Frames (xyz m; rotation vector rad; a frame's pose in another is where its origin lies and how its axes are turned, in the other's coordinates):
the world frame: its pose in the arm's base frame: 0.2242 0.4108 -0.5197 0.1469 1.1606 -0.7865
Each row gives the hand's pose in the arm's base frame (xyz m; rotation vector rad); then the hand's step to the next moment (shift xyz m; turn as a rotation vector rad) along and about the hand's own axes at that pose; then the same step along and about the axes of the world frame.
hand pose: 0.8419 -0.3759 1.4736 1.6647 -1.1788 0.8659
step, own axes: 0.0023 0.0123 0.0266 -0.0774 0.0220 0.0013
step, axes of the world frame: 0.0150 -0.0249 0.0041 0.0375 0.0057 -0.0710
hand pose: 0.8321 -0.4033 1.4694 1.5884 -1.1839 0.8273
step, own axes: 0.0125 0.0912 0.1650 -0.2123 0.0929 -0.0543
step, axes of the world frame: 0.0775 -0.1721 0.0094 0.0488 0.0276 -0.2313
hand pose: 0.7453 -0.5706 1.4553 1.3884 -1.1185 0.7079
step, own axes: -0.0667 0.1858 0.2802 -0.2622 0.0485 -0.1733
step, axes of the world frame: 0.0983 -0.3166 -0.0871 0.0362 0.1564 -0.2745
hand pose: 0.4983 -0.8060 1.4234 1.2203 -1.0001 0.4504
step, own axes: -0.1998 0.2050 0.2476 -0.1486 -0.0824 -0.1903
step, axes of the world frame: 0.0370 -0.2951 -0.2340 0.0715 0.2163 -0.1148
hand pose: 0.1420 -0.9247 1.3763 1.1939 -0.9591 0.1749
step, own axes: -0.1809 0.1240 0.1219 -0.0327 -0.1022 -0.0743
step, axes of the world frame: -0.0172 -0.1361 -0.2101 0.0825 0.1011 0.0030
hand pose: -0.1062 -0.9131 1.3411 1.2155 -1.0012 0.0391
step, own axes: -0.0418 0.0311 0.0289 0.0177 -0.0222 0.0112
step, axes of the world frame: -0.0110 -0.0287 -0.0511 0.0195 -0.0081 0.0220
